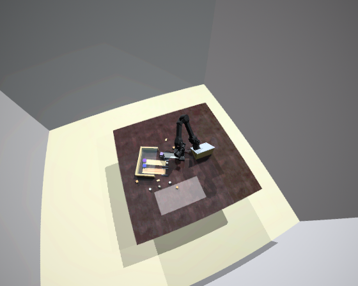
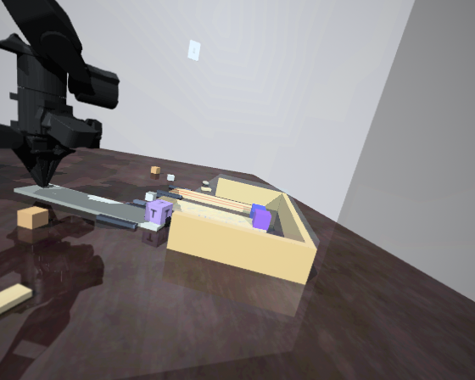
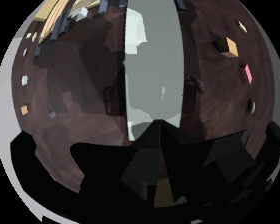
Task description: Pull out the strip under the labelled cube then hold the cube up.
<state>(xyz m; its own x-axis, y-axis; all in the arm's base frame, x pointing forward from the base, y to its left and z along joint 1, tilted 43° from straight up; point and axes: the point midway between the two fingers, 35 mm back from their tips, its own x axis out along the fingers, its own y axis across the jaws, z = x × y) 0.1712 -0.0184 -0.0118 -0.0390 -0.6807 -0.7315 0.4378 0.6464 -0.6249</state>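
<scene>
The strip is 9 cm ahead of my gripper tip, 5 cm to the right of it and 1 cm below it. Also, from my gripper tip: labelled cube 19 cm ahead, 10 cm to the right, 1 cm above.
</scene>
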